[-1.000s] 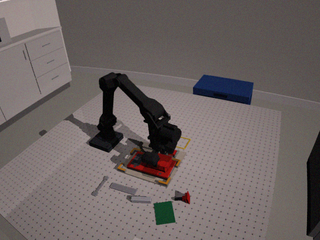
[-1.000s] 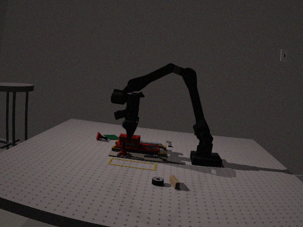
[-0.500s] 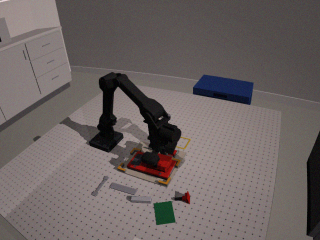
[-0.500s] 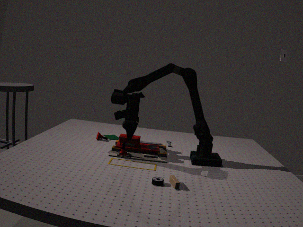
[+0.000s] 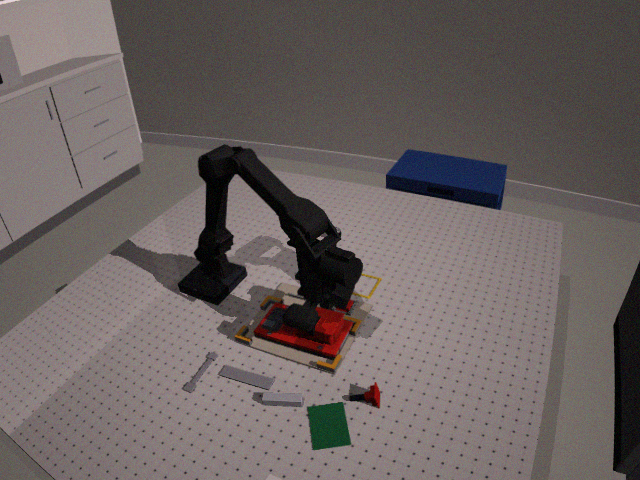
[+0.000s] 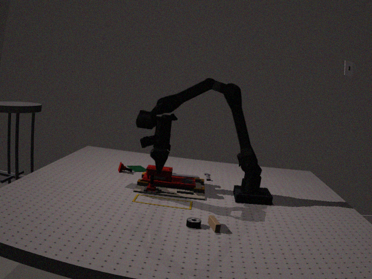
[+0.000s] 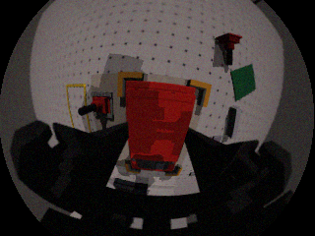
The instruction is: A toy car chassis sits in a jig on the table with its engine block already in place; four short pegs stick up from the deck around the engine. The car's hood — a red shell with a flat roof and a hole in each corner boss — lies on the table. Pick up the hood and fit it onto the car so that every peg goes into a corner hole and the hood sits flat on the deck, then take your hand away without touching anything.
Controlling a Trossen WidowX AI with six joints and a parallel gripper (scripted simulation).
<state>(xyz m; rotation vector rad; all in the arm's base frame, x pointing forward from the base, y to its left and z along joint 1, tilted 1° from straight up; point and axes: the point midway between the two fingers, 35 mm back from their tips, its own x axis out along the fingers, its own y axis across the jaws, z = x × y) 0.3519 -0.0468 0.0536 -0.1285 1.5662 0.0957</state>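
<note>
The red hood is 10 mm above my gripper tip. From my gripper tip the other things lie so: wooden block: 250 mm behind, 370 mm to the left, 40 mm below; then grey engine block: 20 mm below; then green card: 140 mm ahead, 190 mm to the right, 50 mm below.
</note>
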